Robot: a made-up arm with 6 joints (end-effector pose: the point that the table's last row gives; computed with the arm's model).
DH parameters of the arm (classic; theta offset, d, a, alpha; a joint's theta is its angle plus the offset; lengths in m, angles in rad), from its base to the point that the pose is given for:
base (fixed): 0.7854 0 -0.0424 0
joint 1: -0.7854 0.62 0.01 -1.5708
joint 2: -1.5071 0 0.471 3.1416
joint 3: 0.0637 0.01 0 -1.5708
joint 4: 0 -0.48 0.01 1.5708
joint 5: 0 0.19 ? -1.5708
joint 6: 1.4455 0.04 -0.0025 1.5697
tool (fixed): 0.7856 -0.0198 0 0
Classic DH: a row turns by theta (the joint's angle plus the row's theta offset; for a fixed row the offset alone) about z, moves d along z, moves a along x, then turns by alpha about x.
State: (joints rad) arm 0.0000 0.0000 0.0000 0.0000 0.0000 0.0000
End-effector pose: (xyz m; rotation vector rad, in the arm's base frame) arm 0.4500 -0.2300 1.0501 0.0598 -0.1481 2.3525
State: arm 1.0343 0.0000 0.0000 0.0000 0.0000 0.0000
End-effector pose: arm 0.3873 0.2804 1.0501 -0.1431 0.1133 -2.8873
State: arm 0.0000 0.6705 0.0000 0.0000 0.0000 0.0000
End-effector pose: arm 0.6155 -0.2300 0.6649 0.8313 0.1809 2.2041
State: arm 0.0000 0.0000 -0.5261 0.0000 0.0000 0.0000
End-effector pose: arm 0.3705 -0.2300 0.8345 0.6689 0.1102 2.2540
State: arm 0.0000 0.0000 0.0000 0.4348 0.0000 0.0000
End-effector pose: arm 0.4500 -0.2291 1.1338 -0.1520 0.3635 2.3334
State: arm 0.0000 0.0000 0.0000 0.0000 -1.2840 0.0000
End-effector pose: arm 0.4308 -0.2300 1.1243 1.4856 0.4740 1.8851
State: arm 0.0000 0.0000 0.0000 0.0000 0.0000 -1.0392
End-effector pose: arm 0.4500 -0.2128 1.0599 0.5519 -1.3359 2.0281
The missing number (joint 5, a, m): -0.03
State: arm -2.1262 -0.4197 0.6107 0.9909 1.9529 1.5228
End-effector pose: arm -0.1325 0.0666 1.5964 1.1405 -2.2471 1.2043
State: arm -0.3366 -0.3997 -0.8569 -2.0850 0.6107 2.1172
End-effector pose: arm 0.1907 0.0168 0.7133 0.7436 0.2101 1.3673
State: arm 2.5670 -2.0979 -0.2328 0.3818 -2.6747 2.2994
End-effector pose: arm 0.6324 -0.2395 0.8621 1.7978 -0.5332 -0.2754
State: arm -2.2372 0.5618 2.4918 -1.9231 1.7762 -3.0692
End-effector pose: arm -0.1322 -0.2901 1.5270 -0.3763 -0.1760 -1.0520
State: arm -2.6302 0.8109 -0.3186 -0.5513 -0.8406 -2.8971
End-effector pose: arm -0.5557 -0.1130 0.4898 1.1178 0.8754 1.9820
